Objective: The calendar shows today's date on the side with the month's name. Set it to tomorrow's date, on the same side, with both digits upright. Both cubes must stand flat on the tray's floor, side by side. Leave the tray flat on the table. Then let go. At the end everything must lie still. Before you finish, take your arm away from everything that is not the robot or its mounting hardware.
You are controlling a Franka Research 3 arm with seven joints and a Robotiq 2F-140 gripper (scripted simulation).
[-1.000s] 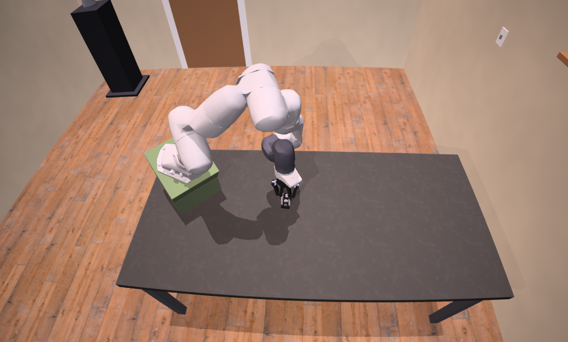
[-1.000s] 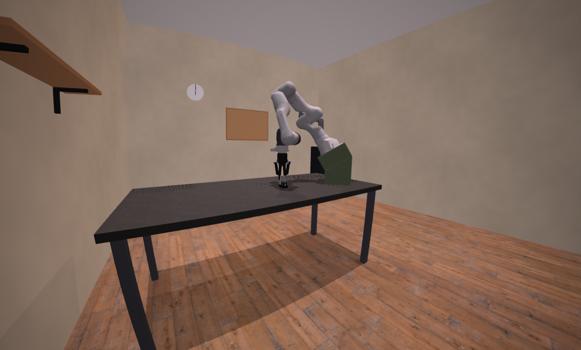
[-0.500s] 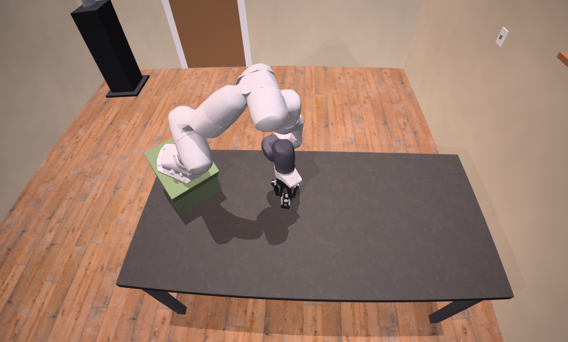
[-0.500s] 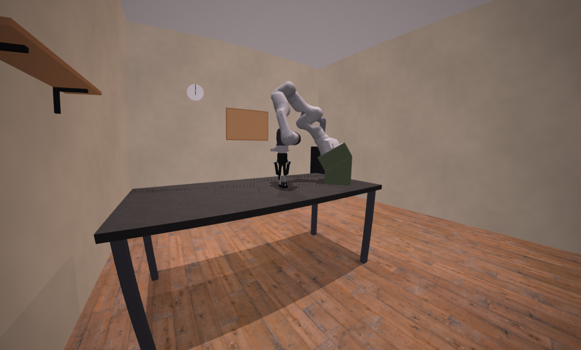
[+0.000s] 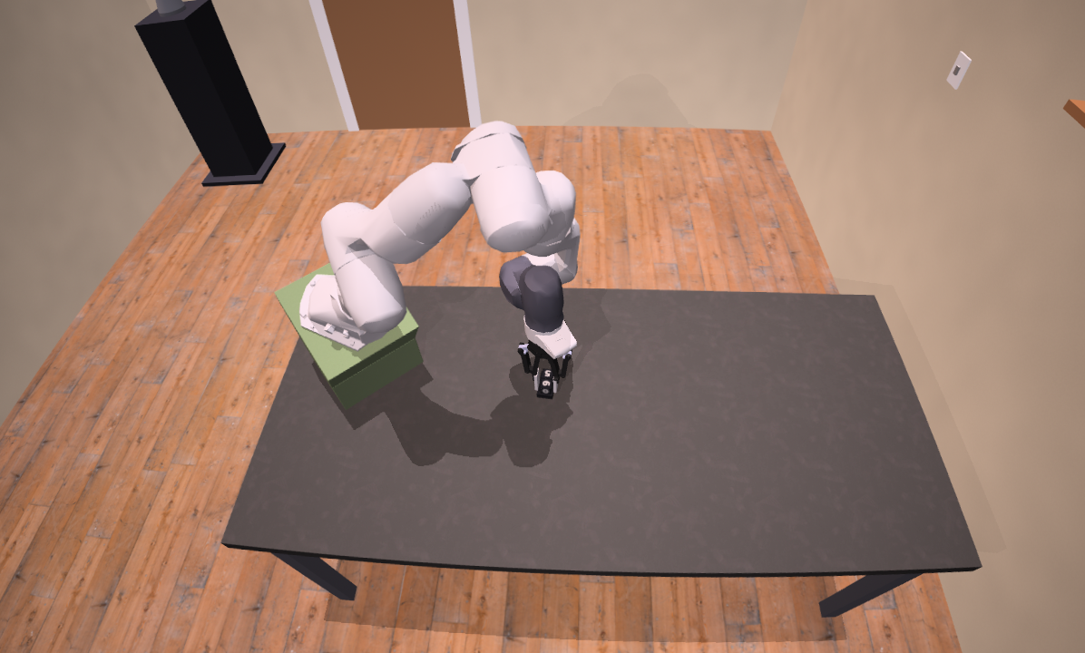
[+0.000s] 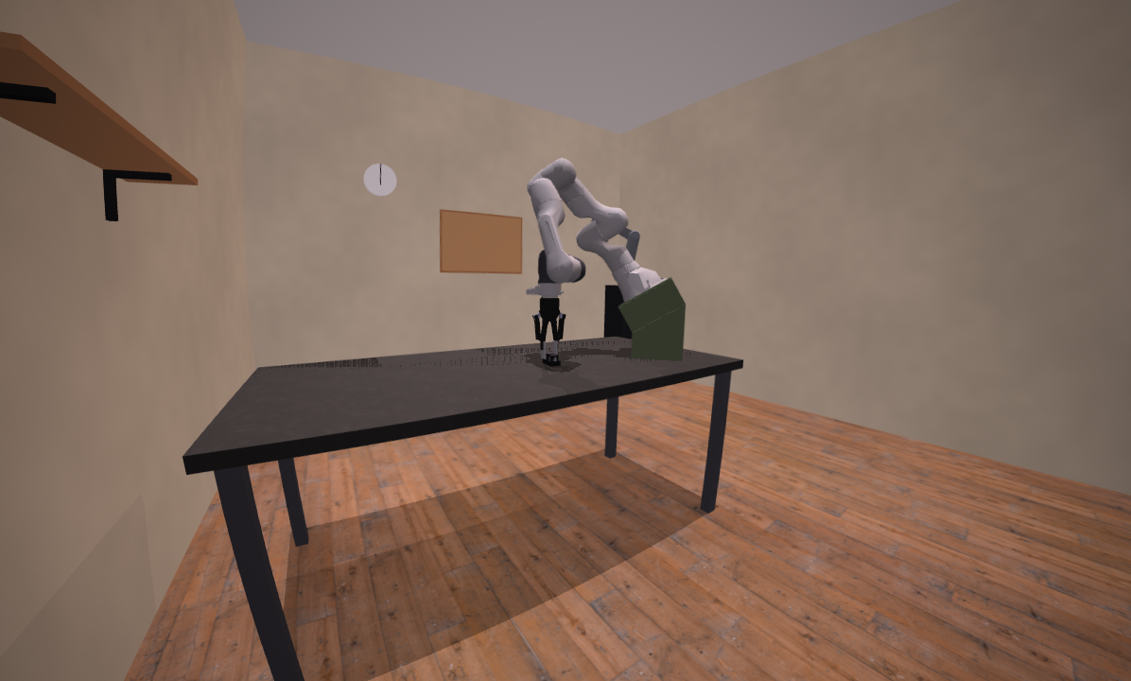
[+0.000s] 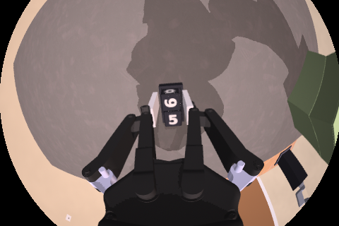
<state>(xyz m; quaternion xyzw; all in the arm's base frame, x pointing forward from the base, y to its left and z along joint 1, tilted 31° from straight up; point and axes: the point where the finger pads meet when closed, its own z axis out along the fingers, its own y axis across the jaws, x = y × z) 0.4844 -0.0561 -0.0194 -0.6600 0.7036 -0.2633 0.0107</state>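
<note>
My gripper is now 3 cm above the dark date cube. Also, from my hand: black tray: 2 cm to the left, 4 cm below.
</note>
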